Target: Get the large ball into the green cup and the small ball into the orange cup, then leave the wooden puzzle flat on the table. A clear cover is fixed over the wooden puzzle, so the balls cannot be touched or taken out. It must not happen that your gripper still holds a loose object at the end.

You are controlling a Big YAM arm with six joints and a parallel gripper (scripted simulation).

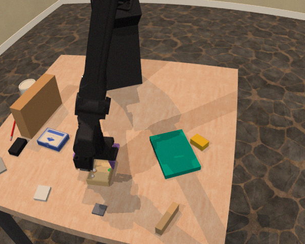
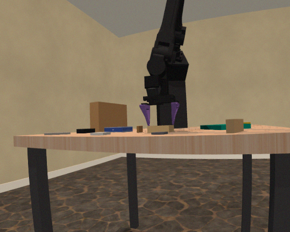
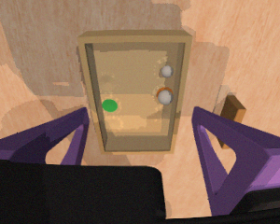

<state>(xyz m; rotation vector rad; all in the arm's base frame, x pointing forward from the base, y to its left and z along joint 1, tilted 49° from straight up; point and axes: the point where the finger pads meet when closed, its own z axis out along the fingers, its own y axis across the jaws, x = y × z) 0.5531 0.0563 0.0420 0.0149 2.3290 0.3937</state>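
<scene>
Right now the wooden puzzle is 3 cm below my hand. The rest, counted from my hand: grey tile: 14 cm ahead, 5 cm to the left, 3 cm below; green book: 12 cm behind, 20 cm to the left, 2 cm below; white tile: 14 cm ahead, 15 cm to the right, 3 cm below.
</scene>
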